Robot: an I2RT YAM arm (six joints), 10 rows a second.
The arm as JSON. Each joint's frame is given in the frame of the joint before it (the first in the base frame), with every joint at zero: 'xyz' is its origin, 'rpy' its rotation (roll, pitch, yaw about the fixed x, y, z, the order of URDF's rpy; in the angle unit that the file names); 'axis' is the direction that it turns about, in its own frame. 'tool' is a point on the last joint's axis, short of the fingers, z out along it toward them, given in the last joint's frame.
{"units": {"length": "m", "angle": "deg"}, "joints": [
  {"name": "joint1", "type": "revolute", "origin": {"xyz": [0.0, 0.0, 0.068], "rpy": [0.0, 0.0, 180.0]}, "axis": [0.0, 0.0, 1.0]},
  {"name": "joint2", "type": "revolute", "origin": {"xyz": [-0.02, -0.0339, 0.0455], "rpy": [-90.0, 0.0, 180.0]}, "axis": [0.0, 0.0, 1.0]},
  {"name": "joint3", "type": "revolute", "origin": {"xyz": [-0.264, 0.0, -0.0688], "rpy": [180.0, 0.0, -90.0]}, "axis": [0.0, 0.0, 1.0]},
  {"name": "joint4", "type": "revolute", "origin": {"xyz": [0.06, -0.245, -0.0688], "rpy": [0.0, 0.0, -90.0]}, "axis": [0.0, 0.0, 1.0]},
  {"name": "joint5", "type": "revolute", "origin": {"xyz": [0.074, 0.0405, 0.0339], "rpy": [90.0, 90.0, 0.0]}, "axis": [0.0, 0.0, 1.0]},
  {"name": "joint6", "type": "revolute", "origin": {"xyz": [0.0, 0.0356, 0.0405], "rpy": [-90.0, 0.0, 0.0]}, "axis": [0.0, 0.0, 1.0]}
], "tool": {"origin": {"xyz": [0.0, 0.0, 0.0], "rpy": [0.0, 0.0, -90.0]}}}
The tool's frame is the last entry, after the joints.
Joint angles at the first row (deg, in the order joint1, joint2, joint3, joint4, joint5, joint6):
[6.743 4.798 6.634 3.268 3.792 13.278]
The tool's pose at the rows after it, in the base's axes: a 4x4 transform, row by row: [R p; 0 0 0 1], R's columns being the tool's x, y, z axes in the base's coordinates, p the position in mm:
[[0.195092 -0.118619 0.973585 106.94], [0.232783 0.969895 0.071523 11.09], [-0.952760 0.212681 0.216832 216.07], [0 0 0 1]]
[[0.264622 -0.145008 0.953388 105.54], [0.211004 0.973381 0.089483 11.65], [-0.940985 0.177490 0.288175 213.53], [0 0 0 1]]
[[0.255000 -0.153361 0.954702 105.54], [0.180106 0.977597 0.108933 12.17], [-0.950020 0.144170 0.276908 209.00], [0 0 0 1]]
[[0.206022 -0.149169 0.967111 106.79], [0.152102 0.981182 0.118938 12.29], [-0.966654 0.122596 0.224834 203.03], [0 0 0 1]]
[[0.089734 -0.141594 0.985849 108.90], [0.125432 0.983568 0.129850 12.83], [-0.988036 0.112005 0.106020 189.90], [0 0 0 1]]
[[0.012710 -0.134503 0.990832 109.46], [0.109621 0.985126 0.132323 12.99], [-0.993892 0.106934 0.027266 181.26], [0 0 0 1]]
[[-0.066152 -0.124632 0.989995 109.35], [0.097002 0.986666 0.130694 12.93], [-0.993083 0.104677 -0.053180 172.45], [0 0 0 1]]
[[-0.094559 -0.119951 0.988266 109.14], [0.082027 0.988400 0.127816 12.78], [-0.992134 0.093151 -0.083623 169.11], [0 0 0 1]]
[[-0.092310 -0.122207 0.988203 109.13], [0.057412 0.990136 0.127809 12.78], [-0.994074 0.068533 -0.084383 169.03], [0 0 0 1]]
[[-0.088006 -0.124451 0.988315 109.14], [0.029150 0.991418 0.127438 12.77], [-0.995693 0.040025 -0.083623 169.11], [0 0 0 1]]
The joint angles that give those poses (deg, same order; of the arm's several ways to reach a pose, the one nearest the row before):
[6.741 3.312 4.141 11.706 2.479 12.033]
[6.742 1.914 1.826 16.841 1.322 10.284]
[6.610 1.015 1.126 15.965 0.097 8.601]
[6.352 0.779 1.083 12.690 -0.642 7.376]
[6.346 0.734 1.061 5.761 -1.151 6.590]
[6.368 0.732 1.059 1.235 -1.238 6.175]
[6.373 0.731 1.061 -3.379 -1.146 5.956]
[6.350 0.732 1.060 -5.126 -1.016 5.278]
[6.350 0.730 1.061 -5.172 -1.015 3.858]
[6.352 0.731 1.061 -5.127 -0.992 2.219]

